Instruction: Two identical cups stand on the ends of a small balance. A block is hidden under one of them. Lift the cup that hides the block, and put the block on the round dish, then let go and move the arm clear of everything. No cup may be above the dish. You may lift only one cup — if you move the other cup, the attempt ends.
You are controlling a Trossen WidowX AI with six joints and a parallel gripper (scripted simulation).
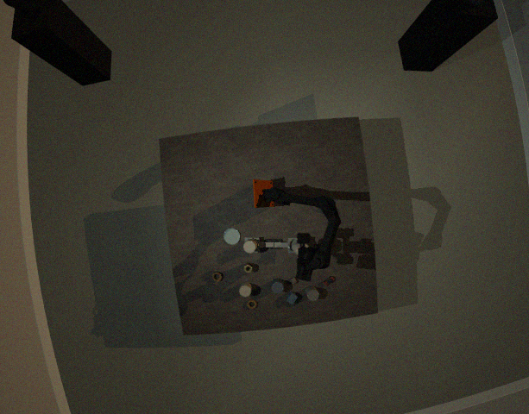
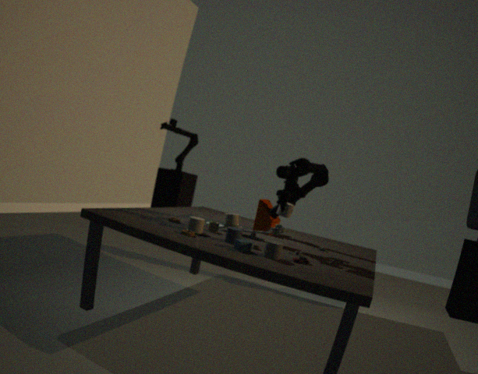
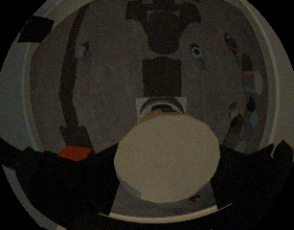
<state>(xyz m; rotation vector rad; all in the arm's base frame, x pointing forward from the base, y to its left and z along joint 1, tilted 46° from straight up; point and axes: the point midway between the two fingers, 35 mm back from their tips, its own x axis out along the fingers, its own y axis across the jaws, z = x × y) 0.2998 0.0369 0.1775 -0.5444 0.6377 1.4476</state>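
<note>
The bluish block is 80 mm below my gripper tip and 10 mm to the right of it. The rest, counted from my gripper tip: blue cylinder (240 mm ahead, 150 mm to the right, 130 mm below); toy (260 mm ahead, 190 mm to the left, 160 mm below); balance (150 mm below, 140 mm to the right).
</note>
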